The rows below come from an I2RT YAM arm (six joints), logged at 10 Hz.
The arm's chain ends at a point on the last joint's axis. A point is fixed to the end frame.
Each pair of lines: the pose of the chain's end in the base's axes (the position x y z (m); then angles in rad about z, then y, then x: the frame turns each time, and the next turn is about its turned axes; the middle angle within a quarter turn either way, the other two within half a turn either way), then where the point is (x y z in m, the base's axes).
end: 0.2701 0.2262 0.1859 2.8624 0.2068 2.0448
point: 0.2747 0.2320 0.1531
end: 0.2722 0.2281 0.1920 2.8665 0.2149 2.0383
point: 0.2771 0.2340 0.1592
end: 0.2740 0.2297 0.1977 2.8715 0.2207 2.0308
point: 0.2791 0.2358 0.1650
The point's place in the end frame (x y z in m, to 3 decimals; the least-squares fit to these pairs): 0.004 -0.026 0.021
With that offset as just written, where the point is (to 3 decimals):
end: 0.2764 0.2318 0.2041 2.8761 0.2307 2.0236
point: 0.282 0.238 0.171
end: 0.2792 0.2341 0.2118 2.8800 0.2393 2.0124
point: 0.285 0.241 0.179
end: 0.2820 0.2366 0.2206 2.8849 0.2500 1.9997
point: 0.288 0.244 0.188
